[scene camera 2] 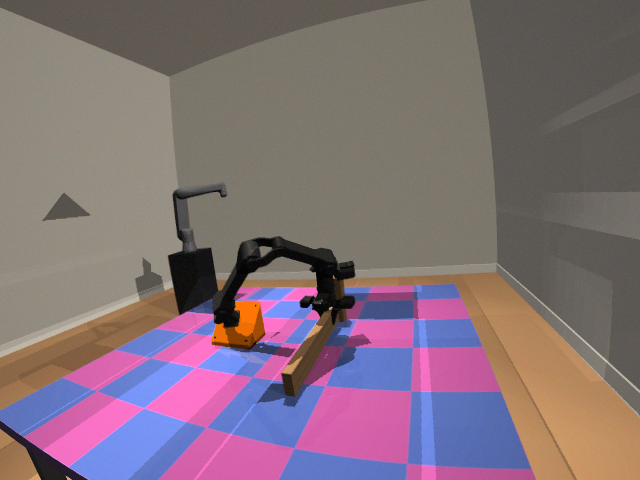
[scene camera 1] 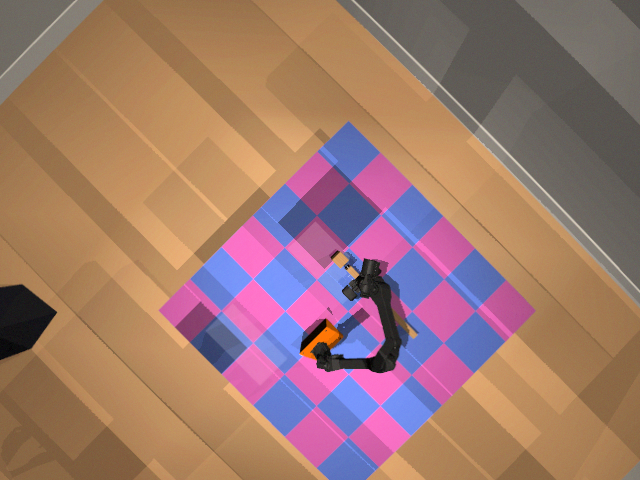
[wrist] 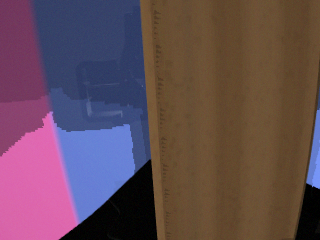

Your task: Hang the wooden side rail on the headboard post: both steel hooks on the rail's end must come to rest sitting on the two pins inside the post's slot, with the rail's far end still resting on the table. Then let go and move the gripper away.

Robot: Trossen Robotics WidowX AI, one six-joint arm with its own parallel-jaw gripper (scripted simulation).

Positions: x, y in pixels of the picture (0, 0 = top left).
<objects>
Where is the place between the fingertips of my gripper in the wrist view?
At 196, 167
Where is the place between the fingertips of my gripper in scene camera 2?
329, 324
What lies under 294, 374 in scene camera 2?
A wooden side rail.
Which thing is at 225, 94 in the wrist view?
A wooden side rail.
</objects>
